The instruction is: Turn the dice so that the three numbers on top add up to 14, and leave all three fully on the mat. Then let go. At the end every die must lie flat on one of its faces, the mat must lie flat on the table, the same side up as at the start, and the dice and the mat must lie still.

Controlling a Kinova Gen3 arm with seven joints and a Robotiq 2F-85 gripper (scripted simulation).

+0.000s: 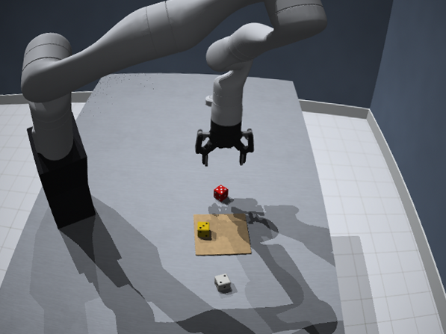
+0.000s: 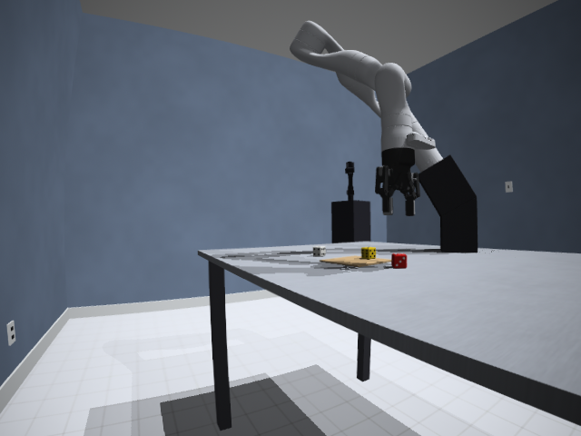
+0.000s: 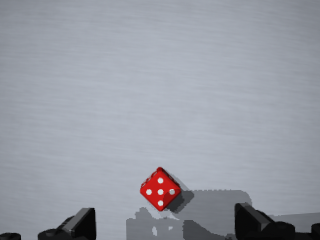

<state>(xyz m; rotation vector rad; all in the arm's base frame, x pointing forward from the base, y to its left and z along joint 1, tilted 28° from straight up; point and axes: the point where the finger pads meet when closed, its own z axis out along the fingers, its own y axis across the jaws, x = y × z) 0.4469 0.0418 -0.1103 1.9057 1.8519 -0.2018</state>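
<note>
Right now the red die is 11 cm below my hand. From my hand the other things lie so: tan mat 2 cm behind, 14 cm to the right, 12 cm below; yellow die 7 cm behind, 14 cm to the right, 10 cm below; white die 5 cm behind, 31 cm to the right, 11 cm below.
</note>
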